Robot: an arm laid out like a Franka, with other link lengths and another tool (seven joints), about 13 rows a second.
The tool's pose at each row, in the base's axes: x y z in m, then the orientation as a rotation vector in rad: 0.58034 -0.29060 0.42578 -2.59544 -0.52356 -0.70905; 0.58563 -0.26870 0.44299 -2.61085 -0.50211 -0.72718; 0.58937 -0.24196 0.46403 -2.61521 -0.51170 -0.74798; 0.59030 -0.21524 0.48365 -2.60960 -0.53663 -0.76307; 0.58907 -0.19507 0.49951 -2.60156 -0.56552 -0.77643; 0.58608 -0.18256 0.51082 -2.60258 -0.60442 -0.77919; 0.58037 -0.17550 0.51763 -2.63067 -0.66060 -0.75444; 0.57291 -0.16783 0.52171 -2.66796 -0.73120 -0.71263
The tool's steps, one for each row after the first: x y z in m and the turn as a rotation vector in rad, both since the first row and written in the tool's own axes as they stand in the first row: 0.01902 -0.02098 -0.00138 -0.02093 0.00973 0.01026; 0.04007 -0.04783 -0.00415 -0.03187 0.01938 -0.00100; 0.05810 -0.07552 -0.00693 -0.03147 0.02620 -0.02108; 0.07073 -0.09759 -0.01062 -0.02846 0.03203 -0.04346; 0.07758 -0.11267 -0.01496 -0.03008 0.02646 -0.07136; 0.07846 -0.12311 -0.01934 -0.04707 -0.00806 -0.10744; 0.07659 -0.13409 -0.02196 -0.06841 -0.05817 -0.15059
